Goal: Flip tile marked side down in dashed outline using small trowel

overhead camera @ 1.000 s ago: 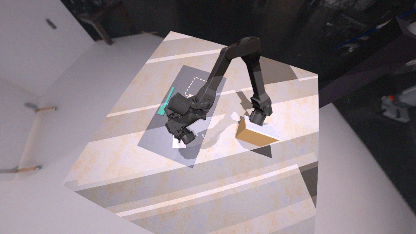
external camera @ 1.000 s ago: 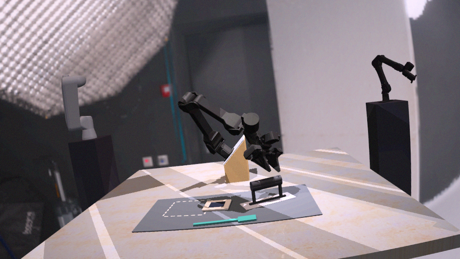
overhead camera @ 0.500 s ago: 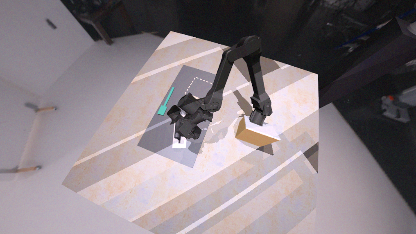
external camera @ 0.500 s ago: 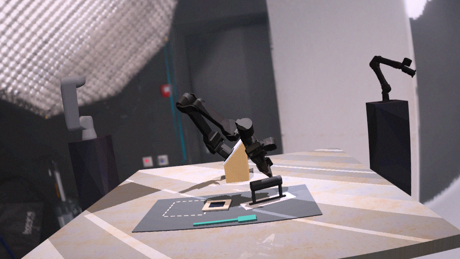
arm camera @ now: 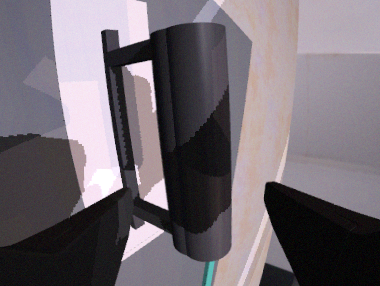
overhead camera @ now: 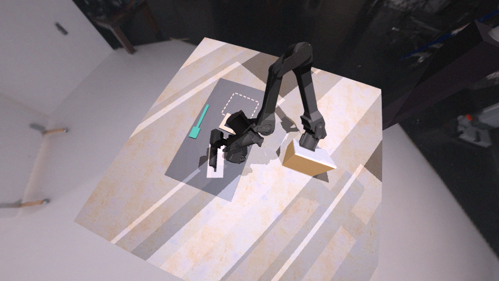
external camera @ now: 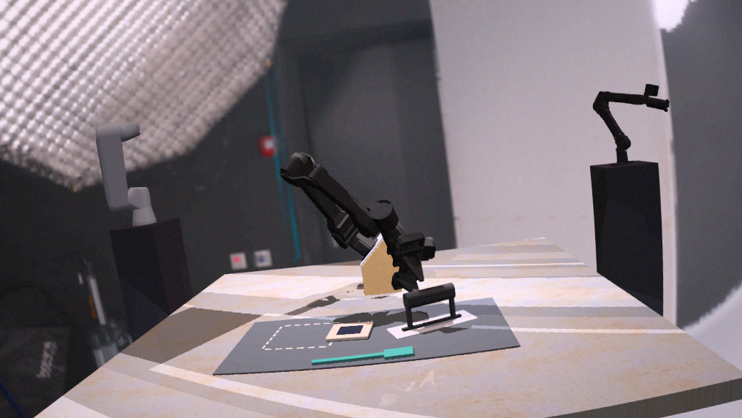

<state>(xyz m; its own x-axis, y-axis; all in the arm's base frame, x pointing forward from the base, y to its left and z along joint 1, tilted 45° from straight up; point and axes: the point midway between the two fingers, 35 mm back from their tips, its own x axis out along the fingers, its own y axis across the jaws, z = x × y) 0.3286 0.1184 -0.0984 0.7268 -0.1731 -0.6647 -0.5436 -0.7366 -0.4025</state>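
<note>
My gripper tip is 50 mm short of the dark mat, 130 mm to the left of it and 100 mm above it. From my gripper tip the other things lie so: teal trowel (180 mm ahead, 100 mm to the right, 80 mm below); tan square tile (30 mm ahead, 170 mm to the right, 80 mm below).
</note>
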